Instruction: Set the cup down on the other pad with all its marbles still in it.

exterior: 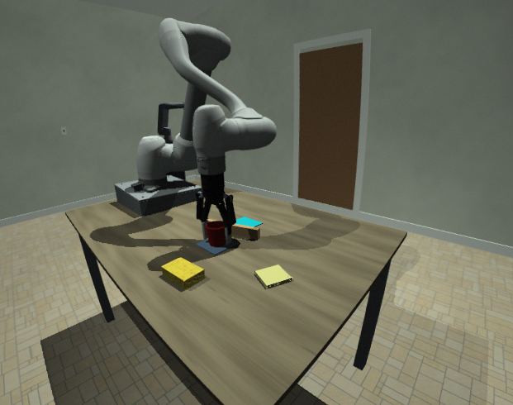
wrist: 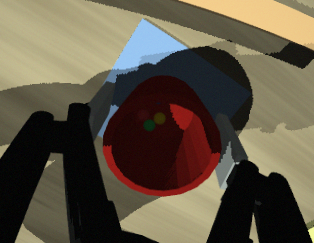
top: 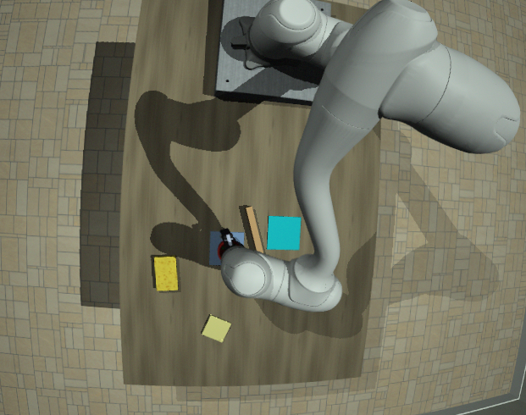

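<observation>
My hand is 20 mm above the red cup. From my hand the other things lie so: wooden rail: 10 mm behind, 100 mm to the left, 30 mm below.
</observation>
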